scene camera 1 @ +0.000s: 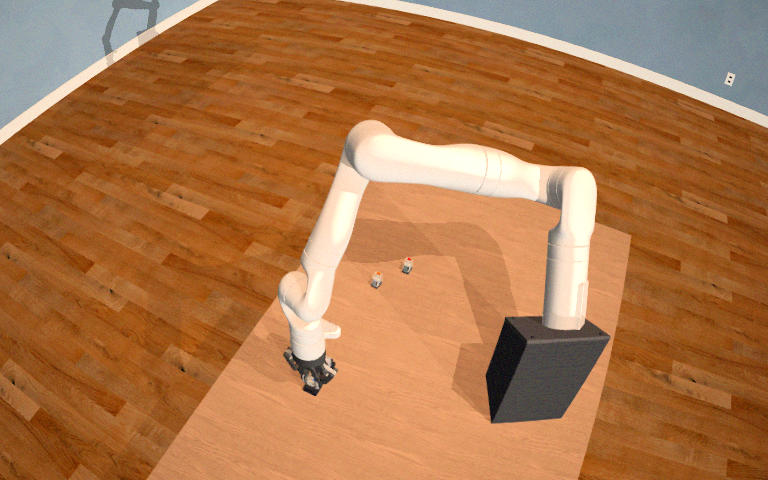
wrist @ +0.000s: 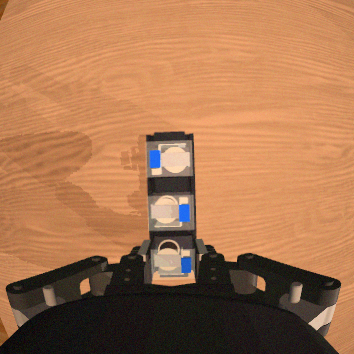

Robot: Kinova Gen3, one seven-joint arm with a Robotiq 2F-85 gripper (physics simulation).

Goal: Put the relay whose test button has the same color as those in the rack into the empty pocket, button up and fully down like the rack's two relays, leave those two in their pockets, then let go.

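Places are measured from the arm's base along level axes (x ahead, y left, z up), in millimetres.
Where they show: gripper, between the fingertips: (scene camera 1: pixel 312 383) (wrist: pixel 173 251); arm's base, origin of its link: (scene camera 1: pixel 562 324).
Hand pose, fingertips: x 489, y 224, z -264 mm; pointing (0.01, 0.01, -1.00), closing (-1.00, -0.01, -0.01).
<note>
Things, the pixels of their top centre, and the offset from my fingertips. Level surfaces: height alone.
- black rack, centre of its top: (wrist: pixel 171 207) (scene camera 1: pixel 318 373) dz +1, dx +1, dy -33 mm
- far relay, centre of its top: (wrist: pixel 168 158) dz +27, dx +2, dy -65 mm
- middle relay, centre of its top: (wrist: pixel 170 213) dz +27, dx +1, dy -33 mm
- third relay, centre of its top: (wrist: pixel 172 265) (scene camera 1: pixel 311 377) dz +27, dx +0, dy +0 mm
- wooden table, height of its surface: dz -22 mm
- orange-button relay, centre of its top: (scene camera 1: pixel 376 275) dz +22, dx +10, dy -367 mm
- red-button relay, centre of its top: (scene camera 1: pixel 408 260) dz +22, dx -42, dy -454 mm
The black rack (wrist: pixel 171 185) (scene camera 1: pixel 310 391) lies on the table under the gripper. Two clear relays with blue test buttons sit button up in it: the far relay (wrist: pixel 175 159) has its button at the left, the middle relay (wrist: pixel 166 212) at the right. My gripper (wrist: pixel 173 251) (scene camera 1: pixel 312 378) is shut on a third relay (wrist: pixel 168 262), also with a blue button facing up at the right. This relay is in line with the rack's near end; the fingers and gripper body hide its lower part and the pocket around it, so its depth cannot be told.
Two loose relays stand on the wooden table (scene camera 1: pixel 407 418) farther back in the scene view: an orange-button relay (scene camera 1: pixel 376 280) and a red-button relay (scene camera 1: pixel 407 266). The arm's dark base block (scene camera 1: pixel 543 376) stands at the right.
</note>
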